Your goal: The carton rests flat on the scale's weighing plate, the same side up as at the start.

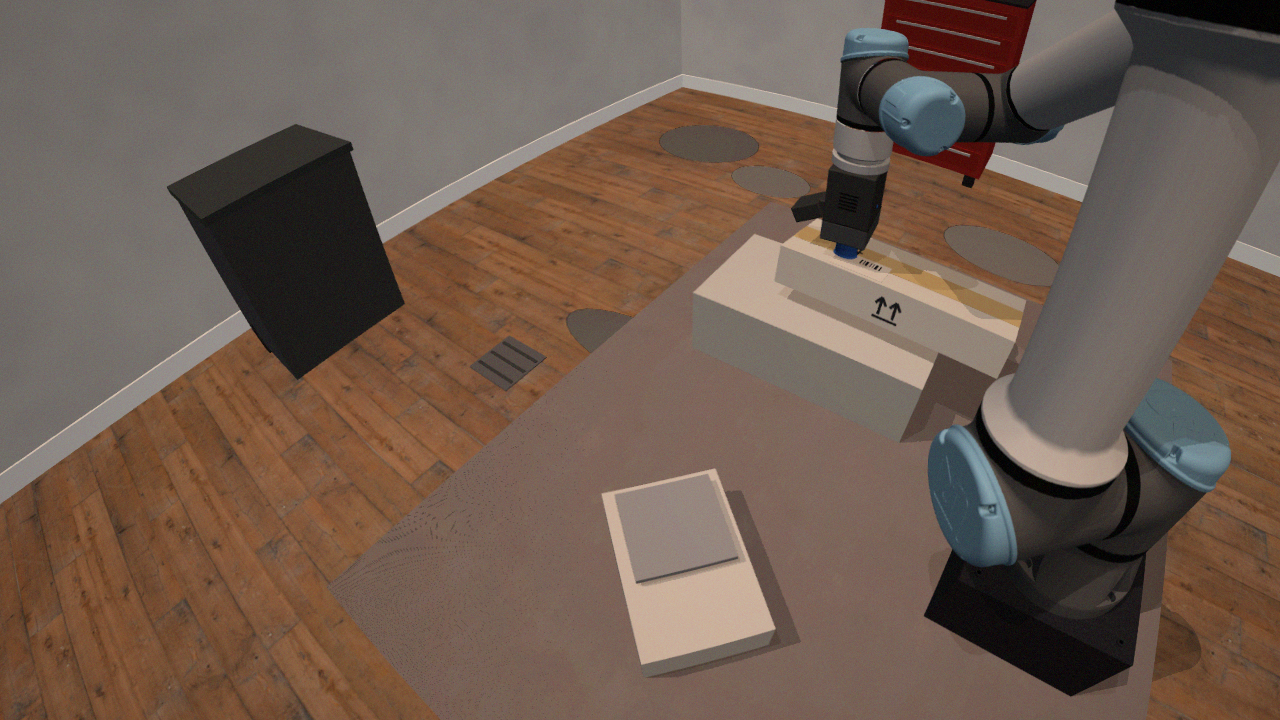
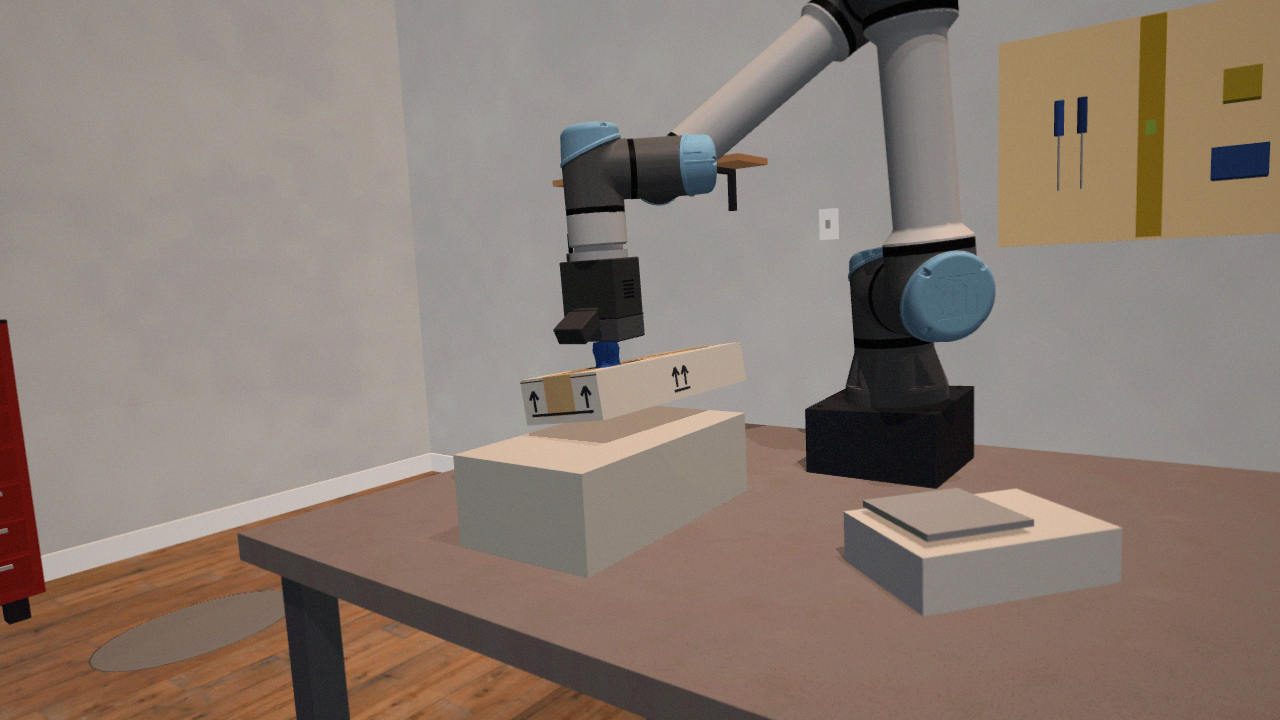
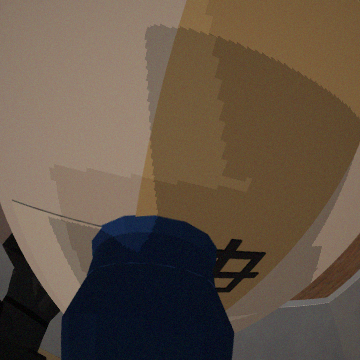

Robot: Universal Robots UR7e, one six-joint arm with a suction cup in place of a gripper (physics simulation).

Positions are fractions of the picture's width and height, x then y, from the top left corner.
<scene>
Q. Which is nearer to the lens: the carton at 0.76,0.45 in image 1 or the scale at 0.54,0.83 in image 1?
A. The scale.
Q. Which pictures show the scale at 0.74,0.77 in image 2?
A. Image 1 and image 2 only.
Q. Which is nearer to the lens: the scale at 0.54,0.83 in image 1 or the pale block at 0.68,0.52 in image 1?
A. The scale.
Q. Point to a carton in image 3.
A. At 0.65,0.35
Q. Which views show the carton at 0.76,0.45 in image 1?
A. Image 1, image 2 and image 3: all of them.
</scene>
